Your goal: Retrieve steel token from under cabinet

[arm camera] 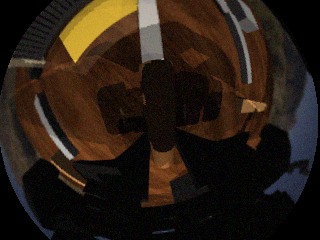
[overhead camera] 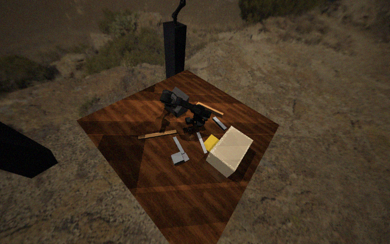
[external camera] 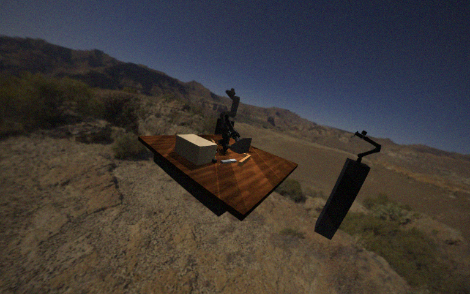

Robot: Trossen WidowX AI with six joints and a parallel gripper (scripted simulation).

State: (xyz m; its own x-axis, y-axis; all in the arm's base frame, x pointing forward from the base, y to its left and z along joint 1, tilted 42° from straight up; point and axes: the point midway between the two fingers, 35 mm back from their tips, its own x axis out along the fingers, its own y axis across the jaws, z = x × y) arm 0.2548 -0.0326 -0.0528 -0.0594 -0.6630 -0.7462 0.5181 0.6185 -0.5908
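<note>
The grey bar is 150 mm ahead of my gripper tip and 180 mm to the left of it. Also, from my gripper tip: wooden stick 150 mm behind, 290 mm to the right; grey block 110 mm ahead, 330 mm to the right, 10 mm above; grey scraper 90 mm ahead, 260 mm to the right.
</note>
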